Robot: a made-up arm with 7 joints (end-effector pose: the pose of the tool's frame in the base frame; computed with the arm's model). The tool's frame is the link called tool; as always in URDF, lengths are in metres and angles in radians. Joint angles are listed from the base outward.
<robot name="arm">
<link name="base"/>
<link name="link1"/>
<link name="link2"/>
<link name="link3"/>
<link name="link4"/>
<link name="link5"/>
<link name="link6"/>
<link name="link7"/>
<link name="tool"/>
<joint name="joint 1" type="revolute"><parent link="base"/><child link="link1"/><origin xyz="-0.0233 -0.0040 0.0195" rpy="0.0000 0.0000 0.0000"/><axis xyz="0 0.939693 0.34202"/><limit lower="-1.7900" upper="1.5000" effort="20" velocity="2.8"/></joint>
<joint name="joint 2" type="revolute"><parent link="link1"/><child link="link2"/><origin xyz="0.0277 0.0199 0.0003" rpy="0.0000 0.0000 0.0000"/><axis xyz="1 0 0"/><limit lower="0.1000" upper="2.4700" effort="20" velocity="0.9"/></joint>
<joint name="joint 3" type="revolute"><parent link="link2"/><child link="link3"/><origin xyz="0.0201 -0.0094 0.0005" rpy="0.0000 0.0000 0.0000"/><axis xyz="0 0 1"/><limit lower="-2.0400" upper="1.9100" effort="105" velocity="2.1"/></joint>
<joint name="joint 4" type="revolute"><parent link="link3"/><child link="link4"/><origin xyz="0.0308 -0.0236 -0.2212" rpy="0.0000 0.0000 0.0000"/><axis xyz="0 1 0"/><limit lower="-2.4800" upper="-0.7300" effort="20" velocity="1"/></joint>
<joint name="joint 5" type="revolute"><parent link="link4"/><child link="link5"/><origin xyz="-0.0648 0.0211 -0.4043" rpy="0.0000 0.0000 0.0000"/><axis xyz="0 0 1"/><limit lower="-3.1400" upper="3.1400" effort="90" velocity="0.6"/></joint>
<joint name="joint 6" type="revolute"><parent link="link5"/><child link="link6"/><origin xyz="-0.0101 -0.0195 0.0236" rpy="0.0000 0.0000 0.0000"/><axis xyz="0 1 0"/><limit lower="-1.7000" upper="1.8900" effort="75" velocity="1.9"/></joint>
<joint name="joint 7" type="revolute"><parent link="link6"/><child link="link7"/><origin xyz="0.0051 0.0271 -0.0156" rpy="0.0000 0.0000 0.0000"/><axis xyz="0 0 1"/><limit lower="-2.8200" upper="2.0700" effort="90" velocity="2.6"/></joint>
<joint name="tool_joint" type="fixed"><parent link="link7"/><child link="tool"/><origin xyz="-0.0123 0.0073 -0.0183" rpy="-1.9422 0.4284 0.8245"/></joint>
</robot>
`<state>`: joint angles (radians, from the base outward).
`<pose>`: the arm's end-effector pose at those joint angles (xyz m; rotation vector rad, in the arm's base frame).
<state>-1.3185 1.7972 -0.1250 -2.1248 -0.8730 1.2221 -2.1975</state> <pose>0.1359 -0.0746 0.4650 1.0134 -0.5167 0.7649</pose>
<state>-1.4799 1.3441 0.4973 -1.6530 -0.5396 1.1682 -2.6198</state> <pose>-0.0141 0.1977 0.5536 0.1384 -0.3539 0.4190</pose>
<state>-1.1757 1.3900 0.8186 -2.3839 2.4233 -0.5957 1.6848</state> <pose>-0.1263 -0.0097 0.3967 1.1975 -1.5627 -0.1121</pose>
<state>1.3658 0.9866 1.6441 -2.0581 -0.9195 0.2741 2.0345</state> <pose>0.1429 0.3792 0.1845 -1.0841 -1.4230 -1.3534</pose>
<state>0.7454 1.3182 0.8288 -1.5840 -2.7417 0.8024 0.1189</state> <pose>0.3010 0.4119 0.0151 1.5320 0.5023 -0.4753</pose>
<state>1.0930 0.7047 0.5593 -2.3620 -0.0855 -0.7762 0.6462</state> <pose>0.2160 0.2589 -0.1746 -2.2654 -0.5891 -1.5407</pose>
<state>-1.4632 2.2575 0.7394 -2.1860 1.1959 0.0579 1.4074</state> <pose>-0.2262 -0.1641 0.3720 1.5318 -0.4801 2.3810</pose>
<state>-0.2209 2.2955 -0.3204 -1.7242 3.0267 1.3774 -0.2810</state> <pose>0.4173 0.2296 0.1108 -2.6991 -0.1441 0.9841</pose>
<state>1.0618 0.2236 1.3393 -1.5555 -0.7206 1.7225 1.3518</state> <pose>-0.2961 0.4326 -0.1257 1.3510 -1.9032 0.4987</pose>
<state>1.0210 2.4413 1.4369 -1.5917 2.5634 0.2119 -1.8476</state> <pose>0.4782 -0.0120 0.1866 -1.3551 0.1546 -1.7506</pose>
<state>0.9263 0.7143 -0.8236 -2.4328 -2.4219 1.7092 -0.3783</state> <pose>0.0989 -0.1132 -0.2584 0.0688 -0.4497 -0.5115</pose>
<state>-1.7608 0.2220 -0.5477 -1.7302 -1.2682 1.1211 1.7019</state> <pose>0.1082 -0.3670 0.3871 1.2235 0.8890 1.5750</pose>
